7 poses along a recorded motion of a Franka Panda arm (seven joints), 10 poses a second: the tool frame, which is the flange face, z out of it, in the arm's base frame.
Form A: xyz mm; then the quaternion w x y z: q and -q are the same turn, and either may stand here.
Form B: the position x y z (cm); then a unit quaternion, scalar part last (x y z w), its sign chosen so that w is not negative. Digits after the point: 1 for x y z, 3 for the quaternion.
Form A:
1: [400 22 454 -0.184 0.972 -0.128 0.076]
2: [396 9 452 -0.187 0.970 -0.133 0.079]
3: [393 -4 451 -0.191 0.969 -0.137 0.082]
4: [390 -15 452 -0.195 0.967 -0.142 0.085]
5: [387 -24 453 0.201 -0.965 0.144 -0.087]
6: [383 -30 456 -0.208 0.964 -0.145 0.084]
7: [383 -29 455 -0.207 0.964 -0.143 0.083]
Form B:
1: [40.0 2.2 45.4 -0.972 0.128 -0.076 0.184]
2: [39.6 0.9 45.2 -0.970 0.133 -0.079 0.187]
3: [39.3 -0.4 45.1 -0.969 0.137 -0.082 0.191]
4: [39.0 -1.5 45.2 -0.967 0.142 -0.085 0.195]
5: [38.7 -2.4 45.3 -0.965 0.144 -0.087 0.201]
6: [38.3 -3.0 45.6 -0.964 0.145 -0.084 0.208]
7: [38.3 -2.9 45.5 -0.964 0.143 -0.083 0.207]
